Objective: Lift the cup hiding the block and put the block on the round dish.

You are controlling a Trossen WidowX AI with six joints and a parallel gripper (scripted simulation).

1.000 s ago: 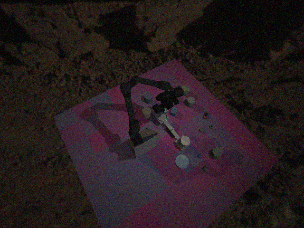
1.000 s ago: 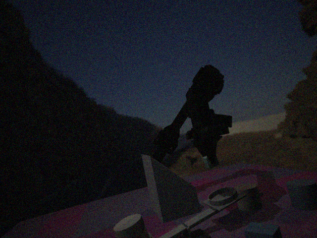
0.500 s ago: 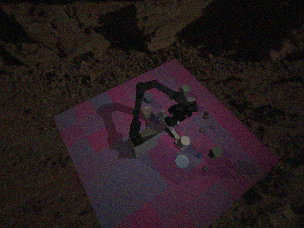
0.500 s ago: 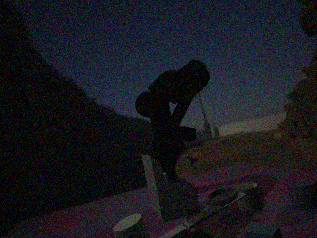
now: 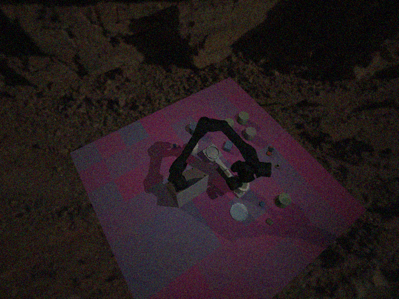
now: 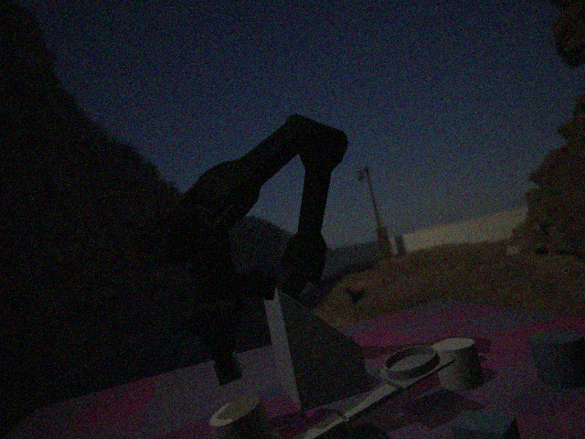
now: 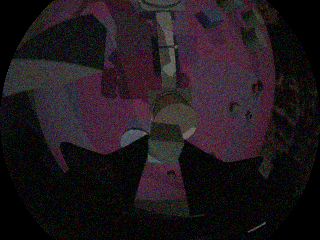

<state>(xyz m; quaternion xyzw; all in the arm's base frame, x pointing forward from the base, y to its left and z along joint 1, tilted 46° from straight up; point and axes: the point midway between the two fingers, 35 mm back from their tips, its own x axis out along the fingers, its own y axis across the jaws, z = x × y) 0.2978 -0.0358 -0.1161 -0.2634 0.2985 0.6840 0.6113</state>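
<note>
The round dish lies 60 mm behind my gripper tip, 100 mm to the right of it and 130 mm below it. Also, from my gripper tip: small balance: 140 mm to the left, 90 mm below; grey-blue cup: 40 mm behind, 480 mm to the left, 100 mm below.
</note>
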